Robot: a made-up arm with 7 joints.
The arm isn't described. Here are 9 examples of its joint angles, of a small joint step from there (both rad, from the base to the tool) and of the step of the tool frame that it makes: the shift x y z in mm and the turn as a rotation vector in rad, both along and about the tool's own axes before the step.
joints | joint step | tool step
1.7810 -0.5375 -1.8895 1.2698 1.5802 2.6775 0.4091 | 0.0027 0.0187 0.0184 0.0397 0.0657 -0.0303 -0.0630 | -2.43 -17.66 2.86 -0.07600 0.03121 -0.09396
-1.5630 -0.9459 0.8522 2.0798 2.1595 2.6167 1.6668 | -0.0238 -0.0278 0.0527 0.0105 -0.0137 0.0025 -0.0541 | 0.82 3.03 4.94 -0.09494 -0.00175 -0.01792
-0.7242 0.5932 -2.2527 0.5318 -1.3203 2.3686 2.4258 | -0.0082 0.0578 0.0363 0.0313 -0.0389 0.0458 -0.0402 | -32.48 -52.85 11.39 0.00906 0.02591 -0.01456
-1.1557 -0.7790 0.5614 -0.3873 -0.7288 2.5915 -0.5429 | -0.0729 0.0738 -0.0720 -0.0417 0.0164 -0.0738 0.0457 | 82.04 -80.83 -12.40 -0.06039 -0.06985 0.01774
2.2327 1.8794 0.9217 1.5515 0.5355 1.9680 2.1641 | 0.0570 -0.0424 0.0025 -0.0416 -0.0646 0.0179 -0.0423 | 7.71 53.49 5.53 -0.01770 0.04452 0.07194
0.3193 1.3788 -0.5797 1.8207 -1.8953 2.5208 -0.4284 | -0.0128 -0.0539 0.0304 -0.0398 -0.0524 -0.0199 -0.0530 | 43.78 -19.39 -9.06 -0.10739 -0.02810 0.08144
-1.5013 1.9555 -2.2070 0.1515 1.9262 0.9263 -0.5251 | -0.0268 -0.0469 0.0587 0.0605 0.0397 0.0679 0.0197 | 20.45 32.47 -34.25 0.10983 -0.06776 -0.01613
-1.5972 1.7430 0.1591 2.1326 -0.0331 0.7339 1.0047 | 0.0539 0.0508 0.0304 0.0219 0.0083 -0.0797 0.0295 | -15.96 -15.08 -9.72 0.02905 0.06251 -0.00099
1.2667 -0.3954 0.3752 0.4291 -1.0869 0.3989 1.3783 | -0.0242 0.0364 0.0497 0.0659 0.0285 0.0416 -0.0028 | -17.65 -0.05 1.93 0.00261 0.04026 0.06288
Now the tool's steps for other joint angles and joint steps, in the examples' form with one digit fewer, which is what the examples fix.
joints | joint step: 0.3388 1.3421 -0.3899 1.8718 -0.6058 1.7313 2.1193 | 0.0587 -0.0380 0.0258 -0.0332 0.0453 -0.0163 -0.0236
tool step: 34.5 -20.4 -2.3 0.0543 0.0305 -0.0323
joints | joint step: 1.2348 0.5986 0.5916 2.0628 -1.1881 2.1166 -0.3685 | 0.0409 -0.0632 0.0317 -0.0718 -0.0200 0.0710 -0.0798
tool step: 13.2 -21.0 -10.5 -0.1094 -0.1223 -0.0721
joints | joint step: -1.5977 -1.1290 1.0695 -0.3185 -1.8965 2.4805 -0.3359 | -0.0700 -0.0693 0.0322 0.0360 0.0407 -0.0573 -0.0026
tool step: -64.0 51.7 -32.9 0.0639 0.1091 0.0683
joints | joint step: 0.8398 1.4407 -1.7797 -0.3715 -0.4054 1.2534 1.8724 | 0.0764 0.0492 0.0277 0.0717 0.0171 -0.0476 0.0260
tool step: 24.9 -132.3 2.6 0.0192 -0.0001 -0.2172
